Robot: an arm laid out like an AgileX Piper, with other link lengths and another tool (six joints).
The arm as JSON. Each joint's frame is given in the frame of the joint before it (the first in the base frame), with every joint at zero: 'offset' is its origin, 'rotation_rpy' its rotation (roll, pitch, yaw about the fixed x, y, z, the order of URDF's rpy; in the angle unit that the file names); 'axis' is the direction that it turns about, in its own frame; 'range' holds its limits. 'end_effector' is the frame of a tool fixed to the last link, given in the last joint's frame.
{
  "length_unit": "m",
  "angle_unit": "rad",
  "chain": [
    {
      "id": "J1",
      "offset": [
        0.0,
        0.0,
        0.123
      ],
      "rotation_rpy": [
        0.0,
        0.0,
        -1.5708
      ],
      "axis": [
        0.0,
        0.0,
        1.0
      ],
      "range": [
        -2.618,
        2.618
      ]
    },
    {
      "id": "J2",
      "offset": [
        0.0,
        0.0,
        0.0
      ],
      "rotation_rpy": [
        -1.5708,
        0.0,
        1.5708
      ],
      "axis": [
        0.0,
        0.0,
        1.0
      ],
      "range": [
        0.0,
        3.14
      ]
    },
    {
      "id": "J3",
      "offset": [
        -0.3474,
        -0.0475,
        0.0
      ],
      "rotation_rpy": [
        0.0,
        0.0,
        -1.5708
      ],
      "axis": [
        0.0,
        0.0,
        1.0
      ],
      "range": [
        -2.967,
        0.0
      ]
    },
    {
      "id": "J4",
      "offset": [
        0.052,
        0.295,
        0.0
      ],
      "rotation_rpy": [
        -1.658,
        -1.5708,
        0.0
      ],
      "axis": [
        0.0,
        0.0,
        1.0
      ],
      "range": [
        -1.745,
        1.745
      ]
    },
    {
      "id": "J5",
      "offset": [
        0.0,
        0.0,
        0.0
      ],
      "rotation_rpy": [
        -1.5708,
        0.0,
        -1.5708
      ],
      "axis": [
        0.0,
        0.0,
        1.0
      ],
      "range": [
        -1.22,
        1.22
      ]
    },
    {
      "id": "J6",
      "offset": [
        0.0,
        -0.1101,
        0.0
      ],
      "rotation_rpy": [
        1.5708,
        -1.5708,
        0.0
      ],
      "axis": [
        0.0,
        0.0,
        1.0
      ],
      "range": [
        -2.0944,
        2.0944
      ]
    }
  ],
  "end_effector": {
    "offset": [
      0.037,
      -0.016,
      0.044
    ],
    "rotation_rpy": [
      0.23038,
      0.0,
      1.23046
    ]
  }
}
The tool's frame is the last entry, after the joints.
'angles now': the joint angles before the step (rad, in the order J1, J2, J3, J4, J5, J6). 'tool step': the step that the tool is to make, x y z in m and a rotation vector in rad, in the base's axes. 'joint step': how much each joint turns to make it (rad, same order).
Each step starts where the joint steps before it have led.
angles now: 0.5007, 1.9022, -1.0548, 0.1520, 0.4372, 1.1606
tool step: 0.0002, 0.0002, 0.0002, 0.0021, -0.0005, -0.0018
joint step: 0.0001, 0.0000, -0.0001, 0.0024, -0.0014, 0.0001
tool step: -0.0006, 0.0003, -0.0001, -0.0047, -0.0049, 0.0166
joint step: -0.0001, -0.0001, 0.0003, 0.0008, -0.0011, -0.0187
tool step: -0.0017, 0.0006, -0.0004, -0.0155, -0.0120, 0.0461
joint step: -0.0001, 0.0001, -0.0004, -0.0021, 0.0003, -0.0483
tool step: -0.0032, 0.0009, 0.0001, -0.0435, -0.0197, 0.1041
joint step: 0.0002, 0.0008, -0.0107, -0.0206, 0.0196, -0.0945
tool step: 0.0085, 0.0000, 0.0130, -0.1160, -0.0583, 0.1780
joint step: -0.0001, 0.0038, -0.0813, -0.1324, 0.0848, -0.0936
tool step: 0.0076, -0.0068, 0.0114, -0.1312, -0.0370, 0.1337
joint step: 0.0000, 0.0025, -0.0729, -0.1341, 0.0985, -0.0630
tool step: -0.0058, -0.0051, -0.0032, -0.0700, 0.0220, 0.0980
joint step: 0.0000, 0.0049, -0.0125, -0.0200, 0.0523, -0.0981
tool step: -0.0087, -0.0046, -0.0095, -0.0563, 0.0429, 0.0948
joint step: -0.0001, 0.0134, 0.0001, 0.0027, 0.0412, -0.1058
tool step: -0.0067, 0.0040, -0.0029, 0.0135, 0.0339, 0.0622
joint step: 0.0001, 0.0072, -0.0011, 0.0632, 0.0091, -0.1022
